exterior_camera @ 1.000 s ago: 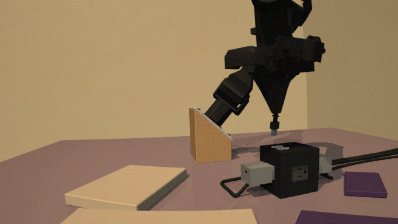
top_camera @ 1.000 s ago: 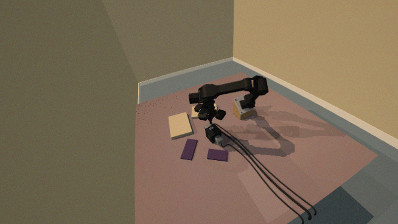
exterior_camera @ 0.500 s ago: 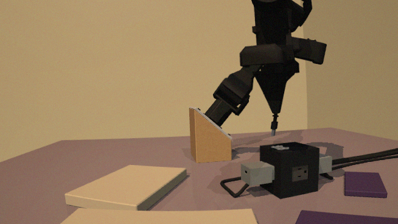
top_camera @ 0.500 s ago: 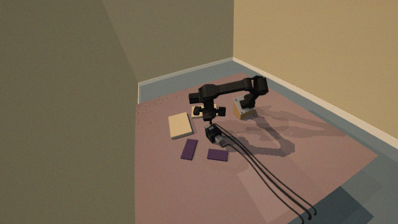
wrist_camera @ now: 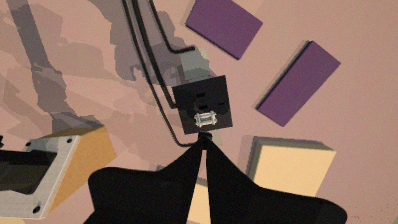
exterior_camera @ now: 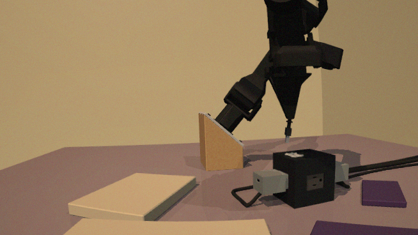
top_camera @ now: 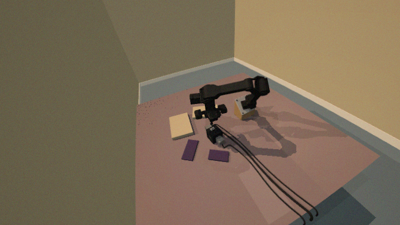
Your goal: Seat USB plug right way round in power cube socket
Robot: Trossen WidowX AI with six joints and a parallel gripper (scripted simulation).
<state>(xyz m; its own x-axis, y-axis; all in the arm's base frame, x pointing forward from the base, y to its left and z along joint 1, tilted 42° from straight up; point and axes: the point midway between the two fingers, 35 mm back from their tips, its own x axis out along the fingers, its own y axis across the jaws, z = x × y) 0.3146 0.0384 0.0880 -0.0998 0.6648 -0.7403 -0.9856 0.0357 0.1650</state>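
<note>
Right now the small USB plug is 2 cm below my gripper tip. The rest, counted from my gripper tip: pale USB socket (1 cm to the left, 7 cm below).
</note>
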